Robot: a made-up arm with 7 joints.
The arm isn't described. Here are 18 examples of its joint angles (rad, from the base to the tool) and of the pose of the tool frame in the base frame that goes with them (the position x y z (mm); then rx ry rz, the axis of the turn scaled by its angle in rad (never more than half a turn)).
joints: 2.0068 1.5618 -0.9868 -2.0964 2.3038 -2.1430 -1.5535
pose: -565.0 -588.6 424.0 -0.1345 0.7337 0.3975
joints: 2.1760 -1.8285 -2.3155 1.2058 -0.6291 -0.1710 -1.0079
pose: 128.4 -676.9 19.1 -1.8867 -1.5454 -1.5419
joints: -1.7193 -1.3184 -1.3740 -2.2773 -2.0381 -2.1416 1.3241
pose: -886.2 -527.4 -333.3 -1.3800 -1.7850 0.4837
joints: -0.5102 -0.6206 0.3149 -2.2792 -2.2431 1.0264 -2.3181
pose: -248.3 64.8 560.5 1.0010 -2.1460 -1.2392
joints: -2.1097 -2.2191 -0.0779 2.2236 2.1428 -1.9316 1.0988
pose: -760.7 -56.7 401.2 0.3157 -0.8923 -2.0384
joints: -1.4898 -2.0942 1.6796 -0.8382 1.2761 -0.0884 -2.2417
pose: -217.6 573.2 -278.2 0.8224 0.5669 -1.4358
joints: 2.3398 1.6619 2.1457 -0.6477 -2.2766 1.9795 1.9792
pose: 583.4 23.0 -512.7 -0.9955 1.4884 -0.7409
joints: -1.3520 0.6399 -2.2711 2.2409 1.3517 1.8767 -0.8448
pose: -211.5 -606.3 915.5 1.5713 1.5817 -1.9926
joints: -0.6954 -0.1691 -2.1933 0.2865 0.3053 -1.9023 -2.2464
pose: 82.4 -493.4 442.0 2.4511 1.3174 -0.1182
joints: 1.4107 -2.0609 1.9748 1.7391 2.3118 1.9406 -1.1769
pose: 537.0 807.0 433.4 -1.7982 2.4381 0.2513
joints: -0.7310 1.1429 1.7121 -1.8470 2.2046 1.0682 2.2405
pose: -531.8 117.9 424.0 -0.2629 -2.3652 1.1460
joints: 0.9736 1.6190 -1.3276 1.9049 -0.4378 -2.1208 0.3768
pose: -122.7 -222.1 611.8 -2.0264 0.8723 1.3090
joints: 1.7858 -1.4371 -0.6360 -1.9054 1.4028 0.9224 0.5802
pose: 992.2 -270.1 -476.7 2.3416 -1.1815 1.4324
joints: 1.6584 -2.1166 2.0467 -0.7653 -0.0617 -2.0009 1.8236
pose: 548.6 112.7 572.5 0.2703 1.2249 0.1184
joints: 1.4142 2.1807 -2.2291 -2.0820 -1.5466 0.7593 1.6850
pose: 410.9 -366.7 584.7 0.0768 0.8141 1.7763
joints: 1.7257 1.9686 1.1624 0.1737 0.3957 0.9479 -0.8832
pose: 188.2 698.4 51.7 0.8592 -0.0475 -1.8332
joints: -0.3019 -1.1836 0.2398 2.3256 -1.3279 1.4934 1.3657
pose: -705.8 -558.1 558.3 2.3105 0.4421 -1.0637
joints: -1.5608 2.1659 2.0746 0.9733 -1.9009 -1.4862 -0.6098
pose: 250.0 98.4 278.6 -0.0096 -1.1096 2.6783
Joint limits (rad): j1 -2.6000..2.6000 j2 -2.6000..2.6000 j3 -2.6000..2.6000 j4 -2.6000..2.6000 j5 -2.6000..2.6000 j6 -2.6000..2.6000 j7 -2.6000..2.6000
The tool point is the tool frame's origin. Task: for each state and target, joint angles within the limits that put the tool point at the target. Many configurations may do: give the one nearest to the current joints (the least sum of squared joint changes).
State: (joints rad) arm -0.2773 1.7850 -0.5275 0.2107 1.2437 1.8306 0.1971
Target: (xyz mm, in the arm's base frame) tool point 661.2 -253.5 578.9
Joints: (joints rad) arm -0.7526 2.2340 -0.6992 0.4925 1.2826 1.7002 0.3008
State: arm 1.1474 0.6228 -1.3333 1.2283 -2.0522 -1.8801 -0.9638
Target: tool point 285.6 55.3 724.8
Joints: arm 0.5501 0.9930 -2.0505 1.4606 -1.8044 -1.6907 -0.9240
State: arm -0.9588 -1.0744 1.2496 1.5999 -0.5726 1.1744 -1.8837
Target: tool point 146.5 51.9 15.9
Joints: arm -1.1803 -0.7649 1.9922 1.3724 -0.4352 1.1220 -1.4264
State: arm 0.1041 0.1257 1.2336 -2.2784 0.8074 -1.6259 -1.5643
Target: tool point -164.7 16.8 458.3
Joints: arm 1.0101 -0.2885 0.9978 -2.0827 -0.1166 -2.2263 -1.7868
